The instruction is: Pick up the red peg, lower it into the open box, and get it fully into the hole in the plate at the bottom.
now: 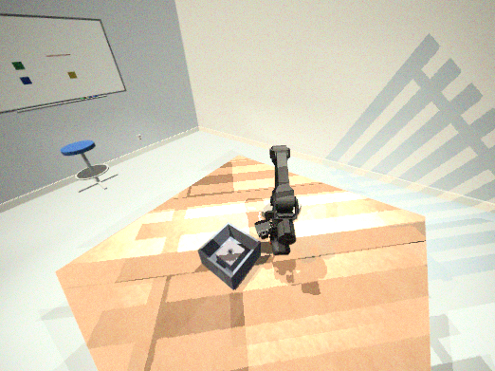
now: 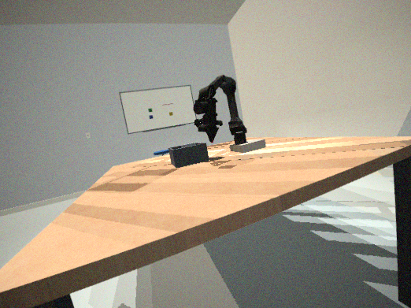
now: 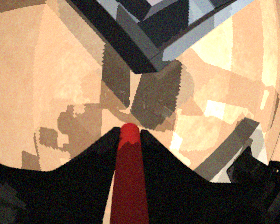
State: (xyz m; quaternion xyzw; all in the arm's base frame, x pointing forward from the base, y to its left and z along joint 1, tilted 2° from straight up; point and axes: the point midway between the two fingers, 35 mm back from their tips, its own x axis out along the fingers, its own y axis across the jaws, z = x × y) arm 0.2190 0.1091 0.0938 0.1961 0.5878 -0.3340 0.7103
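Right now the light grey plate is 13 cm to the right of my gripper tip, 12 cm ahead of it and 6 cm below it. The rest, counted from my gripper tip: grey box (13 cm to the right, 12 cm ahead, 8 cm below); red peg (3 cm above, 1 cm to the left).
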